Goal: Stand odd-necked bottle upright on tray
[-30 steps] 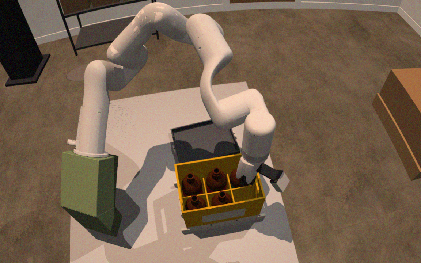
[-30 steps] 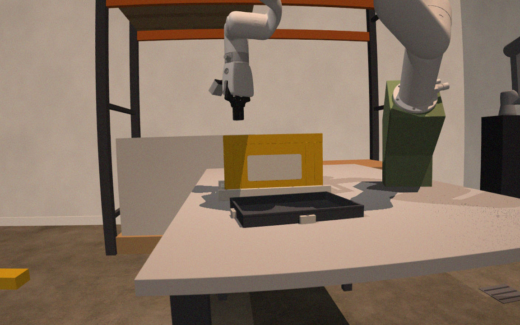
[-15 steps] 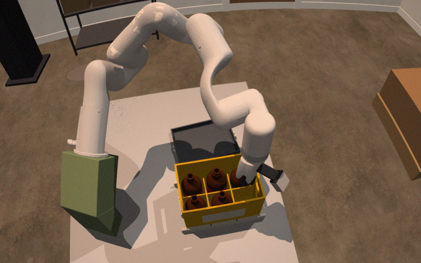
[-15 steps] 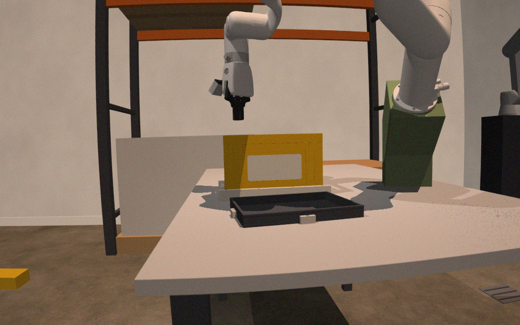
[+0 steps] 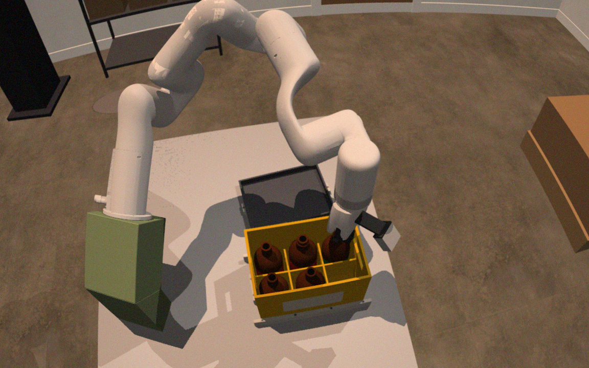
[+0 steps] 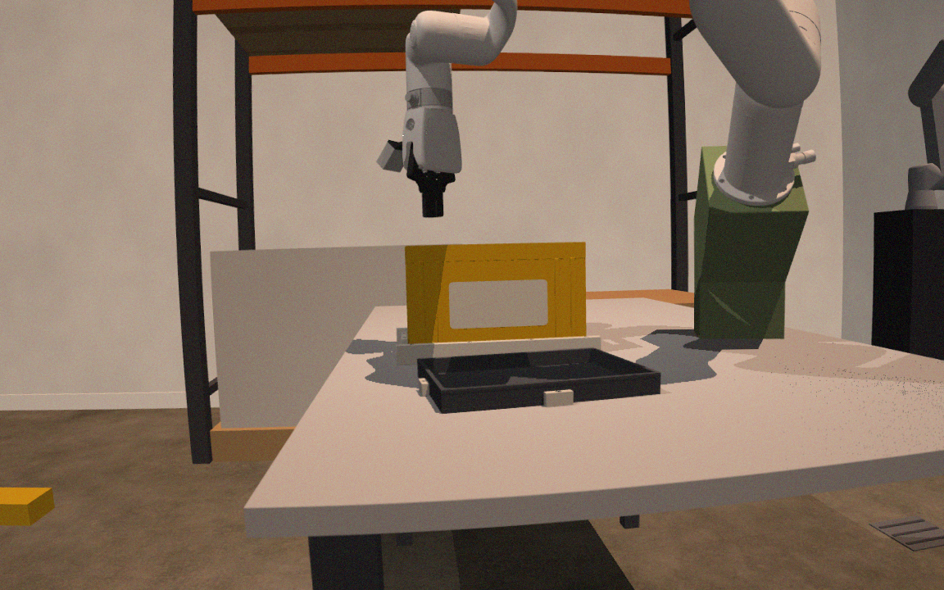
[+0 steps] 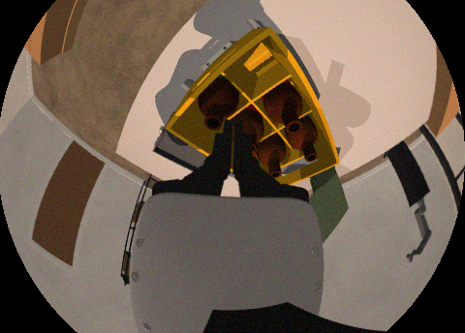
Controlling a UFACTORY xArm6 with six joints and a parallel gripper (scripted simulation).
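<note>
My hand is 150 mm above the glass bottle, 100 mm past it and 40 mm to the right of it. Also, from my hand: yellow crate 160 mm below, 90 mm behind, 10 mm to the right; dark tray 260 mm to the left, 230 mm below, 140 mm behind.
</note>
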